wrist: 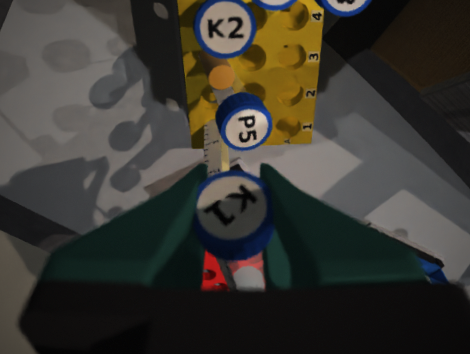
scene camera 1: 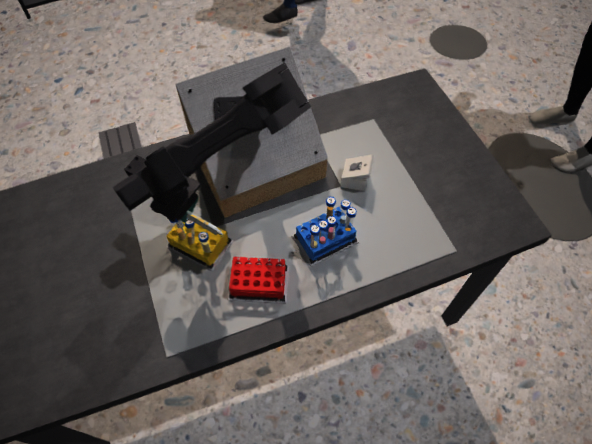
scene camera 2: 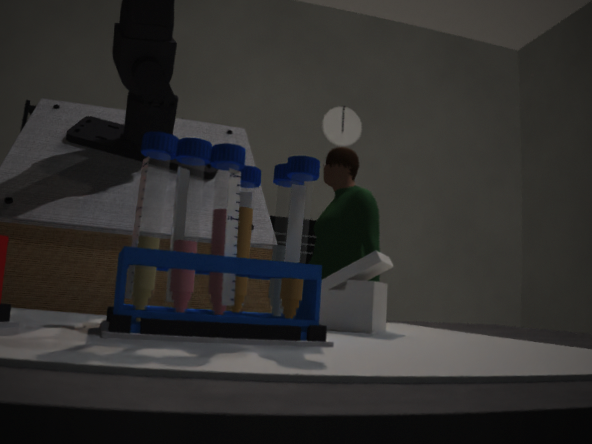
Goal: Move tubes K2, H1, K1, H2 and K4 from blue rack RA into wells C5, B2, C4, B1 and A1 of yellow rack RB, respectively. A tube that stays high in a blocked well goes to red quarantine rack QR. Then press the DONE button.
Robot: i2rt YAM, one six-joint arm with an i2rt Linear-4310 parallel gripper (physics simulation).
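Places are measured from the arm's base along level axes (x ahead, y left, z up), in millimetres.
Pixels of known places: gripper, between the fingertips: (wrist: 233,178) (scene camera 1: 186,217).
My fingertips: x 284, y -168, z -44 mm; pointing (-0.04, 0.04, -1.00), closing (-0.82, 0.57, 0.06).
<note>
Ahead of a thing's pixels: the offset from my fingertips to its top centre. "*": to the spot under its first point.
My gripper (scene camera 1: 189,211) (wrist: 233,178) is shut on tube K1 {* 7 mm back, 13 mm right, 33 mm up} (wrist: 234,207), its cap between the green fingertips, near the row-1 end of yellow rack RB {20 mm back, 2 mm left, 110 mm down} (scene camera 1: 212,256) (wrist: 300,135). Tube K2 {17 mm back, 35 mm right, 28 mm down} (wrist: 225,28) stands in RB; its well is hidden. A pale strip with tick marks {27 mm ahead, 24 mm left, 52 mm down} (wrist: 214,150) reaches from the rack toward the fingers; I cannot tell which tube it belongs to. Blue rack RA {7 mm back, 332 mm left, 110 mm down} (scene camera 1: 325,247) (scene camera 2: 170,259) holds several blue-capped tubes with unreadable labels. Red rack QR {104 mm ahead, 153 mm left, 110 mm down} (scene camera 1: 257,291) (wrist: 212,281) shows no tubes in scene view 1.
Tube P5 {* 8 mm back, 0 mm left, 29 mm down} (wrist: 245,127) leans in the yellow rack, close to K1. More caps show at the wrist view's top edge. A white box with a sloped top {194 mm back, 440 mm left, 83 mm down} (scene camera 1: 356,172) (scene camera 2: 352,307) stands behind the blue rack. The arm's base block (scene camera 1: 275,187) stands behind the racks.
</note>
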